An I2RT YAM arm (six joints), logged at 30 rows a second.
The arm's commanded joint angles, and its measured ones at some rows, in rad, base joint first. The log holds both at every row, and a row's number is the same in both.
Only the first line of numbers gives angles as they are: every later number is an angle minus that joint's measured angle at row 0.
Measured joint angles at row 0:
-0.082 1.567 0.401 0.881 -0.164 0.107
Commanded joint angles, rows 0 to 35:
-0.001 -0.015 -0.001 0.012 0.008 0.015
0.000 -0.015 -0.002 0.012 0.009 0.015
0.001 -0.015 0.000 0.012 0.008 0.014
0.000 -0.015 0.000 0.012 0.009 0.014
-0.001 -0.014 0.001 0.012 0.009 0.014
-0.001 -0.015 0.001 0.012 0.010 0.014
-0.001 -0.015 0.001 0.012 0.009 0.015
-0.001 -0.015 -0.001 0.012 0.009 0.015
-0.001 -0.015 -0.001 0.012 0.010 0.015
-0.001 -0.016 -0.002 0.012 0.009 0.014
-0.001 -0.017 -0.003 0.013 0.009 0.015
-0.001 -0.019 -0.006 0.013 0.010 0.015
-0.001 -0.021 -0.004 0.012 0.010 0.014
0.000 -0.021 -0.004 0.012 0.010 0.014
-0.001 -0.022 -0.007 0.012 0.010 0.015
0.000 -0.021 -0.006 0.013 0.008 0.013
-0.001 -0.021 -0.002 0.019 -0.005 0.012
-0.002 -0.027 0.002 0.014 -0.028 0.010
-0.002 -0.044 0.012 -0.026 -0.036 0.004
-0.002 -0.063 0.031 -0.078 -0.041 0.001
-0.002 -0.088 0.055 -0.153 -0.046 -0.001
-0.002 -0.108 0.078 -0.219 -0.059 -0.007
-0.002 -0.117 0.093 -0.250 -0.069 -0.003
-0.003 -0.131 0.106 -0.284 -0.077 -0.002
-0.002 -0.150 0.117 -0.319 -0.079 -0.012
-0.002 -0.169 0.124 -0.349 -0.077 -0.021
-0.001 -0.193 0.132 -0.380 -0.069 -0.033
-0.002 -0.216 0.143 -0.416 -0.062 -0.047
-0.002 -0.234 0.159 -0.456 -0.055 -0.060
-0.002 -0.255 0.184 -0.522 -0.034 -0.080
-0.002 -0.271 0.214 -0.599 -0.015 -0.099
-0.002 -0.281 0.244 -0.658 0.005 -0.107
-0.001 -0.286 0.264 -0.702 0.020 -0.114
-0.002 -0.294 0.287 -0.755 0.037 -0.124
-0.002 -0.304 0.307 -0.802 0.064 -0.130
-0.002 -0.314 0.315 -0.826 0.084 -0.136
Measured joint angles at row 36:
-0.001 -0.276 0.274 -0.620 0.010 -0.092
